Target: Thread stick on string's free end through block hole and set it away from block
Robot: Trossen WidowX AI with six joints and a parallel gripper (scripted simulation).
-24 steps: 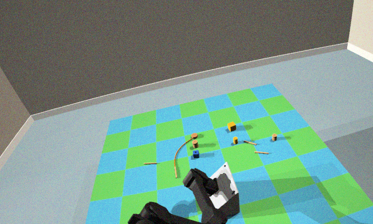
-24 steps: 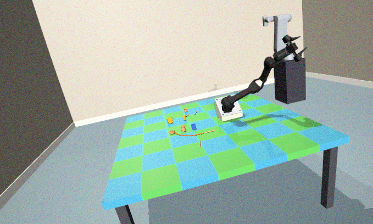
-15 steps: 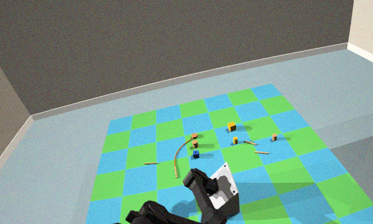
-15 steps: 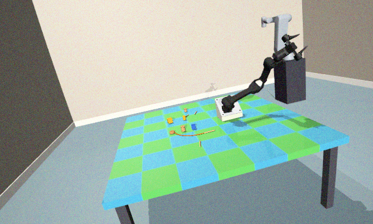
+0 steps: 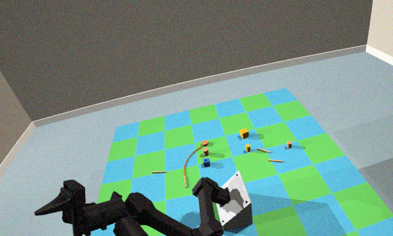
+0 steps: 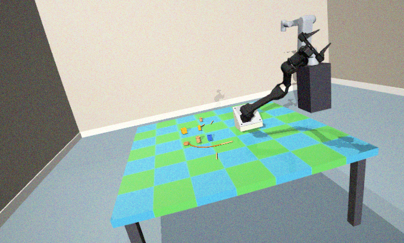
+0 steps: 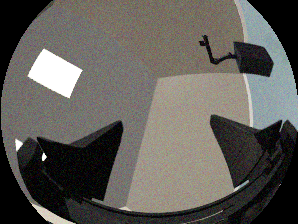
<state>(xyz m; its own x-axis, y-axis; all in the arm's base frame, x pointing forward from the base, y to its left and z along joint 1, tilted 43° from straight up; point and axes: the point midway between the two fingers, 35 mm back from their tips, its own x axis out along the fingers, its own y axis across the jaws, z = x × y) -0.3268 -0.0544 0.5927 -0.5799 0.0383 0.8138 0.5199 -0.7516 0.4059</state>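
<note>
Right now the blue block is 65 cm ahead of my gripper tip, 34 cm to the right of it and 54 cm below it. The rest, counted from my gripper tip: thin wooden stick 57 cm ahead, 21 cm to the right, 55 cm below; brown cylinder 72 cm ahead, 35 cm to the right, 54 cm below; yellow cylinder 68 cm ahead, 57 cm to the right, 54 cm below.
</note>
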